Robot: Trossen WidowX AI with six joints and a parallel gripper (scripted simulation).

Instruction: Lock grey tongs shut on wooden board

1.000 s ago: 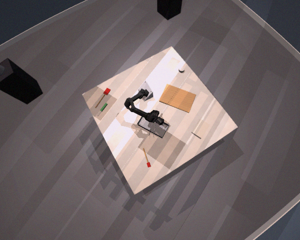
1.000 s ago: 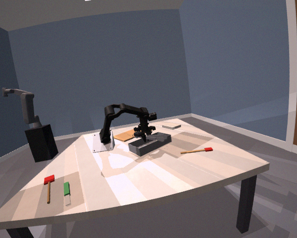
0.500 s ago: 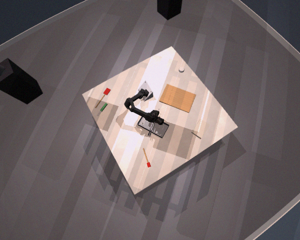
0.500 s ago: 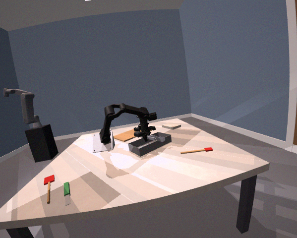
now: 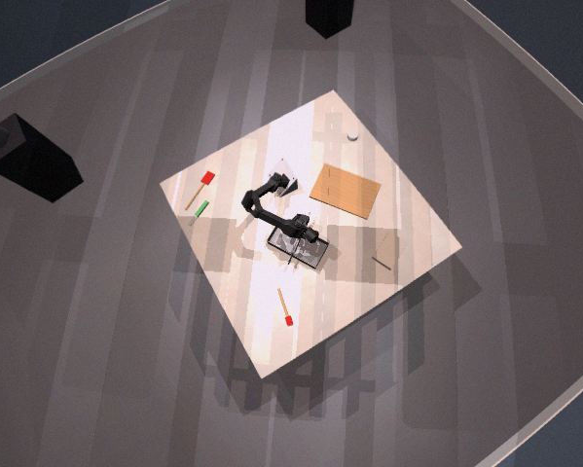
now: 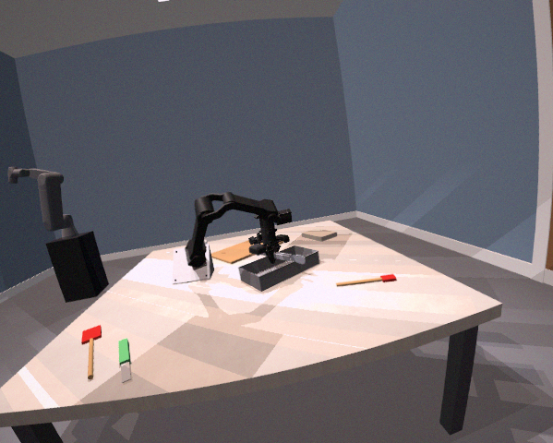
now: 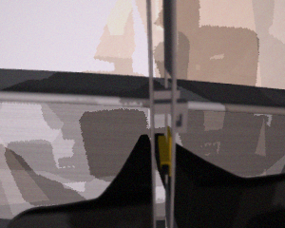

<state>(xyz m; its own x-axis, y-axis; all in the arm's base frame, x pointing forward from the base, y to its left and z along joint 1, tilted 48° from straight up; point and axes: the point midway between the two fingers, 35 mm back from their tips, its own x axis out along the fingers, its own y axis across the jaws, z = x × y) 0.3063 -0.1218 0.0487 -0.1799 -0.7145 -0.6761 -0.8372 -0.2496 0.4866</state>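
The roasting tin is 2 cm ahead of my gripper tip and 4 cm to the right of it. Round my gripper tip: flat white slab (36 cm ahead, 34 cm to the left, 2 cm below); wooden board (7 cm behind, 38 cm to the left, 2 cm below); white disc (33 cm behind, 66 cm to the left, 1 cm below).
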